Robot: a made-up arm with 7 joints.
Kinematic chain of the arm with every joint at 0, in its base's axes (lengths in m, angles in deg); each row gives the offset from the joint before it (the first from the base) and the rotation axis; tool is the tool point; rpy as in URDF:
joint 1: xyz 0.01 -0.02 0.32 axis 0 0.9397 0.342
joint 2: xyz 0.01 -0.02 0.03 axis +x
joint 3: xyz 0 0.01 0.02 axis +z
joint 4: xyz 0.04 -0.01 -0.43 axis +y
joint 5: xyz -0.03 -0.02 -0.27 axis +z
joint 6: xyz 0 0.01 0.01 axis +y
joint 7: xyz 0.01 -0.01 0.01 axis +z
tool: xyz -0.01 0.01 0.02 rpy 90 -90 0
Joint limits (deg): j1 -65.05..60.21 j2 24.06..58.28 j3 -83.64..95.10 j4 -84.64..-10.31 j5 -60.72..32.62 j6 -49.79..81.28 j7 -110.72..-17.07
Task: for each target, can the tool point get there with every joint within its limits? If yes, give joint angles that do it. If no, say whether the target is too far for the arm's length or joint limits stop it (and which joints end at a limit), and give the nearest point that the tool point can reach.
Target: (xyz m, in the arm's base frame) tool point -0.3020 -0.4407 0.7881
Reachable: no: joint limits stop it (at a limit: joint 1, joint 2, joint 3, joint 4, joint 5, joint 7) | nearest point -0.3667 -0.1986 0.0461 | short by 0.783 m
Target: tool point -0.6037 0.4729 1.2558
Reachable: no: too far | nearest point -0.1674 0.5254 0.4268 | short by 0.938 m
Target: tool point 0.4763 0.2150 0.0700
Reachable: yes | joints -39.36 45.40 -35.31 -50.39 6.67 -15.37 -36.04
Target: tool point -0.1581 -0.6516 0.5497
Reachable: no: joint limits stop it (at a limit: joint 1, joint 2, joint 3, joint 4, joint 7) | nearest point -0.3616 -0.2105 0.0380 | short by 0.706 m
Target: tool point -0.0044 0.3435 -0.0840
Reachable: yes | joints 32.73 52.37 -13.57 -65.76 3.94 26.59 -100.84
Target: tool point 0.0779 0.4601 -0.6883
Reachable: no: too far | nearest point 0.0500 0.2636 -0.2732 | short by 0.460 m
